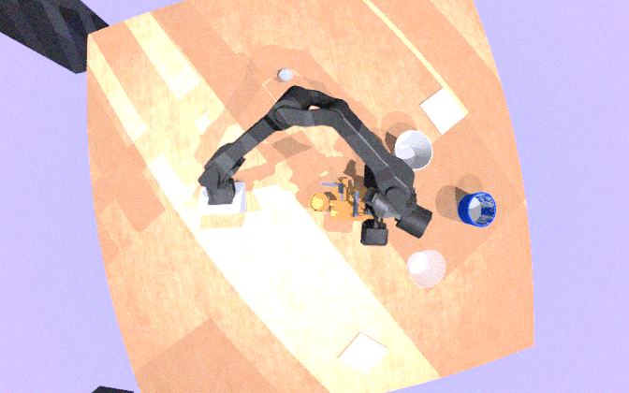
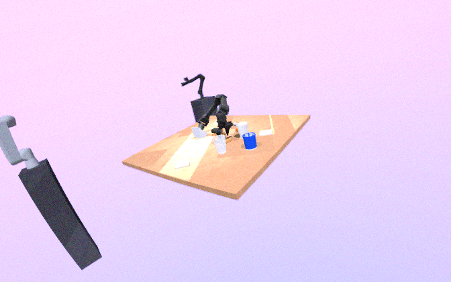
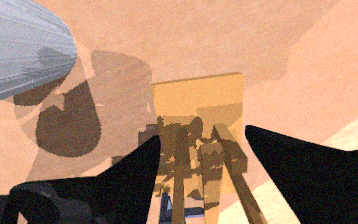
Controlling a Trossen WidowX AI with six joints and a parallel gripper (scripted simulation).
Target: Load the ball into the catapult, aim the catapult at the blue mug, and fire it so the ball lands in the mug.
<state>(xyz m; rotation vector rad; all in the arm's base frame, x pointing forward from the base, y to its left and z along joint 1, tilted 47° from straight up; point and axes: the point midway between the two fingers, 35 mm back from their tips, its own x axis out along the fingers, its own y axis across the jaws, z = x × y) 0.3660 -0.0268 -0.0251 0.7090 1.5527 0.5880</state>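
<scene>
The orange ball is 60 mm behind my gripper tip, 230 mm to the left of it and 20 mm below it. Also, from my gripper tip: translucent white cup 130 mm ahead, 160 mm to the right, 10 mm below; wooden catapult 70 mm behind, 20 mm to the left, 10 mm above; blue mug 290 mm ahead, 30 mm to the right, 10 mm below.
</scene>
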